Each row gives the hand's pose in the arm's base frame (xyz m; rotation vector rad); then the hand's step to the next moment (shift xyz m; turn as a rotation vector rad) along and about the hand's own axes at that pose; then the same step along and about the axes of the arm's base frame.
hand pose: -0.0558 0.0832 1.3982 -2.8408 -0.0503 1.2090
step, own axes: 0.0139 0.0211 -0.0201 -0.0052 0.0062 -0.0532
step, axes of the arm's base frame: 0.0243 -0.0211 0.0026 0.0348 -0.0084 0.0402
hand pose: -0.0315 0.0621 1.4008 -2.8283 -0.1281 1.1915
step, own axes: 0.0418 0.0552 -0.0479 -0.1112 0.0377 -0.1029
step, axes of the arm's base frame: 0.0661 -0.0521 -0.0016 -0.0018 -0.0523 0.1471
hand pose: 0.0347 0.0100 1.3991 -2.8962 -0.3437 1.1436
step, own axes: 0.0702 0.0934 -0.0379 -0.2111 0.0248 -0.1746
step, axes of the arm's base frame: 0.0941 -0.0740 -0.0278 -0.0268 -0.0552 0.2681
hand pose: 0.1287 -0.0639 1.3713 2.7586 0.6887 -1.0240
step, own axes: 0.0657 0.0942 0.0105 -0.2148 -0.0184 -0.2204
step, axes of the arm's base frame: 0.0805 -0.0620 -0.0545 -0.0219 -0.0061 0.3075
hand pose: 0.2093 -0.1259 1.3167 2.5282 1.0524 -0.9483
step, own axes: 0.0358 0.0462 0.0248 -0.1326 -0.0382 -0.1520
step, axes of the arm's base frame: 0.0397 -0.0243 -0.0432 -0.0248 0.0224 0.2026
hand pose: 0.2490 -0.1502 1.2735 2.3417 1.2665 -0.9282
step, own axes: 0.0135 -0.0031 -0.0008 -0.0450 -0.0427 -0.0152
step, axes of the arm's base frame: 0.0031 0.0106 -0.0084 -0.0474 0.0041 0.0427
